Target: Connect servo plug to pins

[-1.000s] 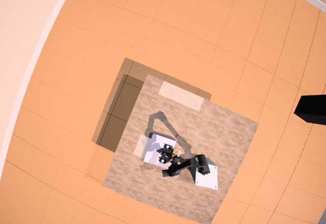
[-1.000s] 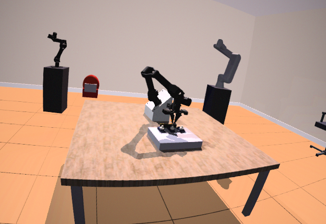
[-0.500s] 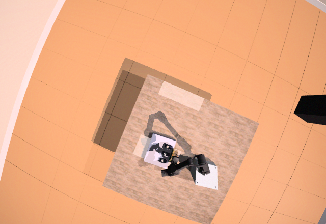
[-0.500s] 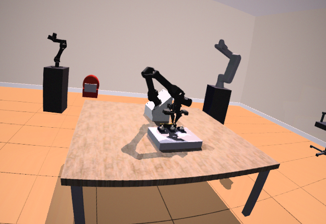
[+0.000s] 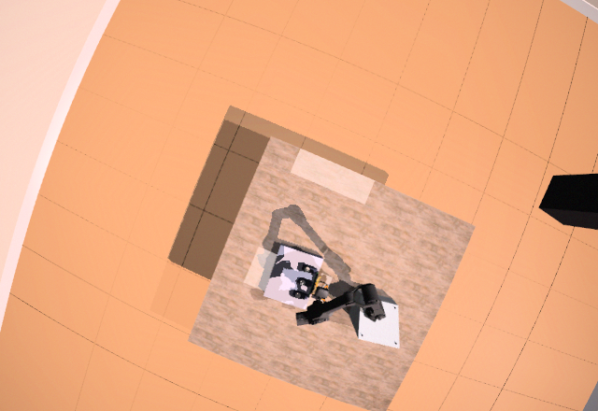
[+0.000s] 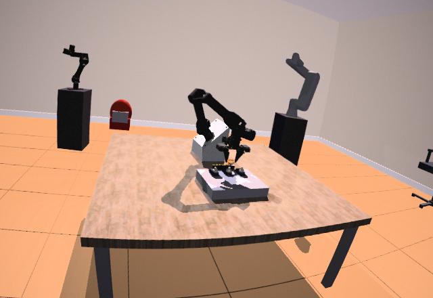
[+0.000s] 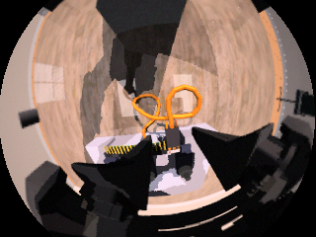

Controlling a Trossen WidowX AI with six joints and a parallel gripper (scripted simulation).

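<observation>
The dark pin strip is 50 mm to the right of my gripper tip, 40 mm ahead of it and 20 mm below it.
</observation>
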